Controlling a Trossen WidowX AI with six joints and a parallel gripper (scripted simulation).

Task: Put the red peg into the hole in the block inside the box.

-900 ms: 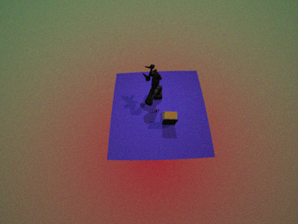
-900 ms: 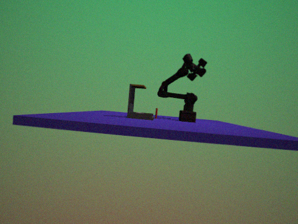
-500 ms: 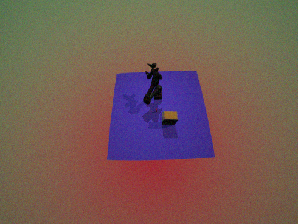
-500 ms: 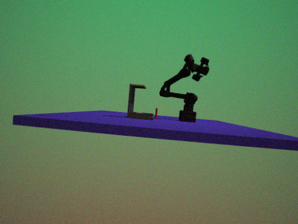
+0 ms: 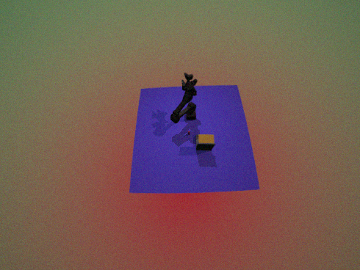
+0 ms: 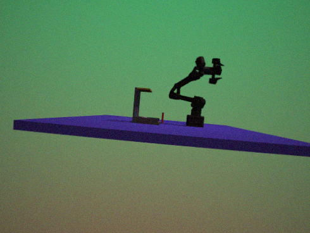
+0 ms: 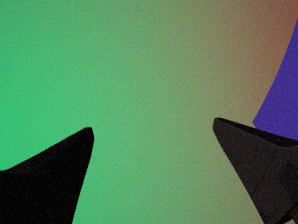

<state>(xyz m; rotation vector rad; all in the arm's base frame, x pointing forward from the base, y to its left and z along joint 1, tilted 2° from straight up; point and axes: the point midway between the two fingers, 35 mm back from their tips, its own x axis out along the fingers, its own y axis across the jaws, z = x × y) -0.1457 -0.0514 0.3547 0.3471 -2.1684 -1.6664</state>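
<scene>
Right now my gripper tip is 43 cm short of the red peg, 3 cm to the right of it and 39 cm above it. Round my gripper tip: orange roof 57 cm ahead, 18 cm to the left, 21 cm below; dark back wall 61 cm ahead, 18 cm to the left, 31 cm below.
</scene>
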